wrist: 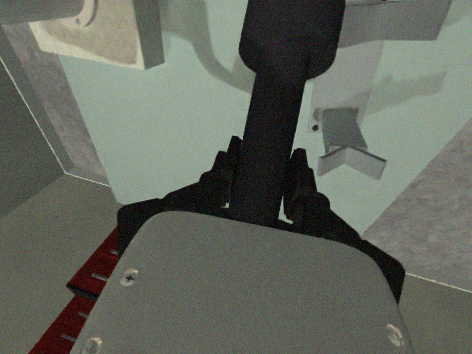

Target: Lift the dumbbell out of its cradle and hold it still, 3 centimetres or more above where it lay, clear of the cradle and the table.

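Places are measured from the arm's base along level axes (x right, y ahead, z up), in millimetres.
Pixels of known places: gripper, fingertip midpoint: [264, 158].
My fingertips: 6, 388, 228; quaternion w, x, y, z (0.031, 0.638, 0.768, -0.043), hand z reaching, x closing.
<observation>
Behind a point stands the place of what it marks, as x, y, z.
The black dumbbell [272, 100] {-31, 377, 217} runs from the top centre down between the fingers, with one thick head at the top edge and its thinner handle below; its other end is hidden behind the gripper body. My gripper [264, 158] {6, 388, 228} is shut on the dumbbell's handle, one finger on each side. The grey cradle [345, 72] {-23, 482, -74} lies to the right of the dumbbell, with a V-shaped rest at its near end and a wider support at the top right. The dumbbell is apart from the V-shaped rest; the exact height is hard to tell from this view.
A pale green mat [150, 135] {295, 109, -82} lies under the cradle on the mottled grey table [435, 190]. A beige block with a grey round part [95, 37] {66, 46, -4} stands at the upper left. A red slotted object [95, 275] shows at the lower left, beyond the table edge.
</observation>
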